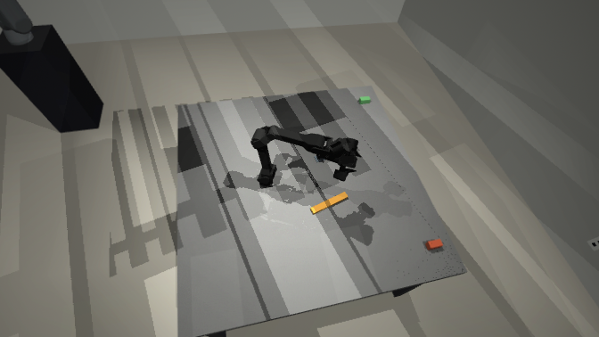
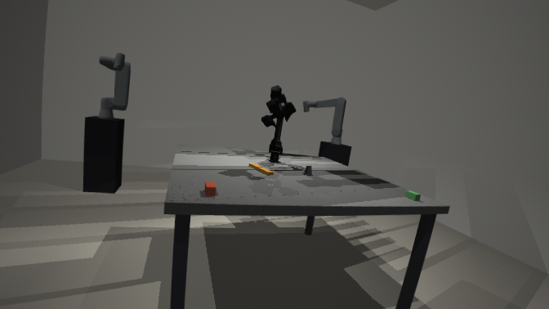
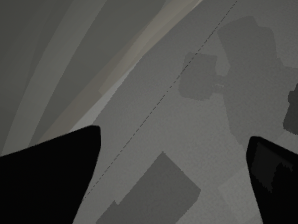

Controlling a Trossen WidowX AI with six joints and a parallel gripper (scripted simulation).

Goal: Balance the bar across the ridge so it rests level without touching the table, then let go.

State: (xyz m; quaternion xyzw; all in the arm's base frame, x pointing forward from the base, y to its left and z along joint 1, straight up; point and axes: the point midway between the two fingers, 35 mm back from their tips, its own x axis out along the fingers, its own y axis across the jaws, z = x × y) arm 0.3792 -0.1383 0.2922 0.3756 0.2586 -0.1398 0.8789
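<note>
The orange bar lies 11 cm behind my gripper tip, 4 cm to the right of it and 26 cm below it. The rest, counted from my gripper tip: green block: 33 cm ahead, 64 cm to the left, 26 cm below; then red block: 33 cm ahead, 36 cm to the right, 26 cm below.
</note>
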